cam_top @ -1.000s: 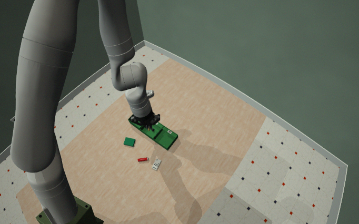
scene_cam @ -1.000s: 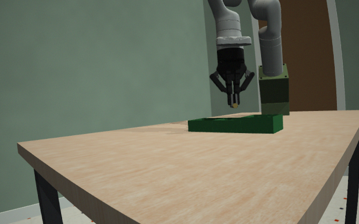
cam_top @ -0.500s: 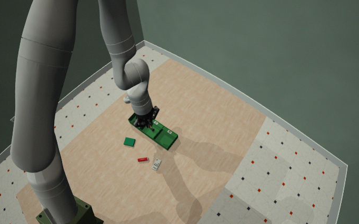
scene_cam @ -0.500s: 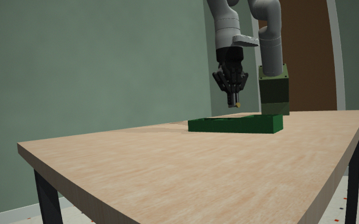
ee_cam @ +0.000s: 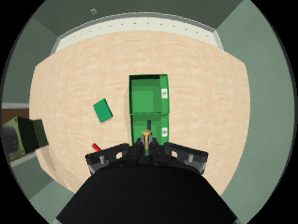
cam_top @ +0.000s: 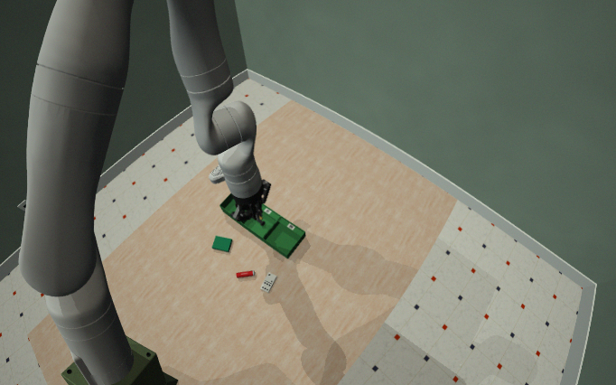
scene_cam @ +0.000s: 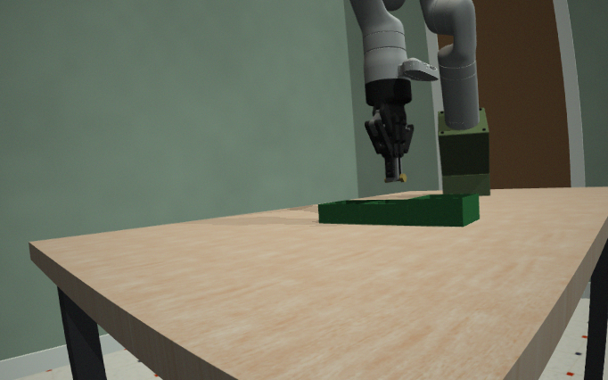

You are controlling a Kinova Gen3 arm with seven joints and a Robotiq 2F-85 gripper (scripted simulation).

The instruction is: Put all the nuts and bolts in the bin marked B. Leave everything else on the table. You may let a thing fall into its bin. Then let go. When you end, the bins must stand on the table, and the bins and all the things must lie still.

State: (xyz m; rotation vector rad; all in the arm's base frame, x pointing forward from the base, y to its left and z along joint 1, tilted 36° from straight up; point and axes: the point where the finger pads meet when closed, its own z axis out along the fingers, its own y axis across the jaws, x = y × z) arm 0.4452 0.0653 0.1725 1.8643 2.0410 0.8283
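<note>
My hand is 10 mm short of the green bin and 60 mm above it. From my hand the other things lie so: brass bolt 10 mm to the left, 20 mm below; flat green block 120 mm behind, 30 mm to the left, 80 mm below; black bolt 10 mm to the left, 70 mm below.
</note>
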